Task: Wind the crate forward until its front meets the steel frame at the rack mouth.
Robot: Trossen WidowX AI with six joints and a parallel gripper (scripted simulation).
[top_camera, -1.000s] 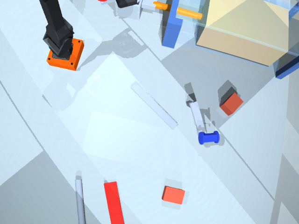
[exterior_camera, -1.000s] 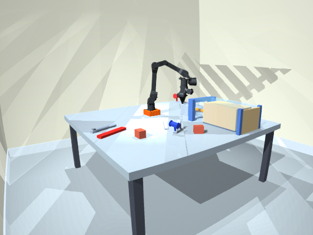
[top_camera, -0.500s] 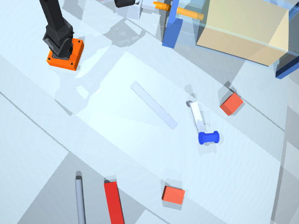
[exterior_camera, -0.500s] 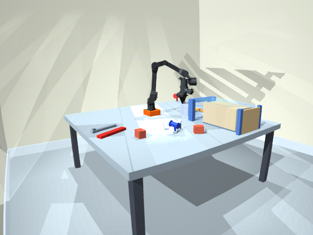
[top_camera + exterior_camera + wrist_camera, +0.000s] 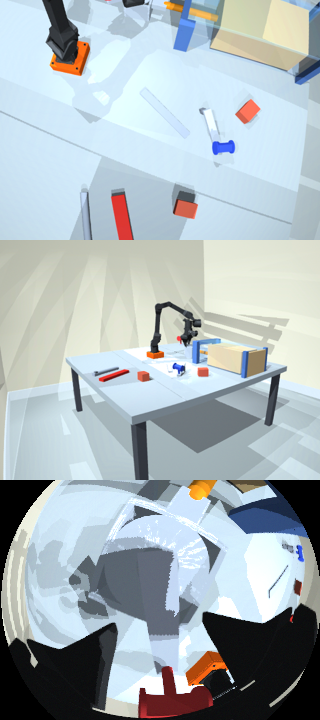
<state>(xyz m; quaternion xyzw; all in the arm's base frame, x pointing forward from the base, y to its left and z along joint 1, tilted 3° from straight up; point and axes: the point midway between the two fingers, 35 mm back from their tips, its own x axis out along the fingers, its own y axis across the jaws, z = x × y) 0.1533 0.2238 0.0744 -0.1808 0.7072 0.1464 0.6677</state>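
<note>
Right now the grey crank handle is 10 mm to the right of my gripper tip, 10 mm behind it and 10 mm above it. Also, from my gripper tip: red knob 50 mm behind, 40 mm above, 30 mm to the right; round winch 60 mm below, 30 mm ahead, 10 mm to the left; blue steel frame 200 mm ahead, 20 mm above, 10 mm to the left.
</note>
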